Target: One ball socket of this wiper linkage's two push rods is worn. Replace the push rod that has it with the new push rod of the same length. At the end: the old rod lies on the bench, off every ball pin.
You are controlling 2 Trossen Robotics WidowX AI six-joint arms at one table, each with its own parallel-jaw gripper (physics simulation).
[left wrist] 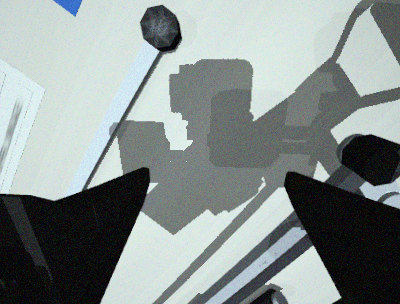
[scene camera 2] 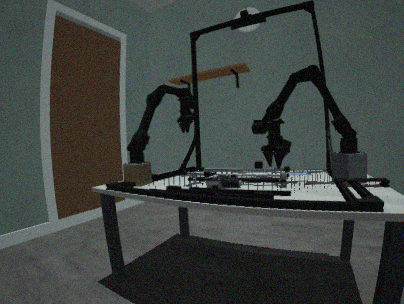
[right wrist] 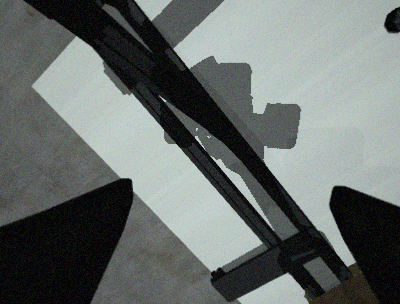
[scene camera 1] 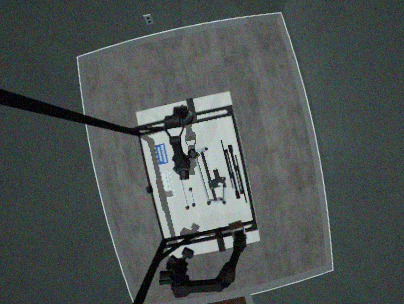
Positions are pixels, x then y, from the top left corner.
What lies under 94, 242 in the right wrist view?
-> The right gripper.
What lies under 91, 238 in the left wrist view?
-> The left gripper.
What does the right gripper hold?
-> Nothing.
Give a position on a wiper linkage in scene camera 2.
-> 218, 181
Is the right gripper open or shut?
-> Open.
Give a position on a wiper linkage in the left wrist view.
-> At 304, 243
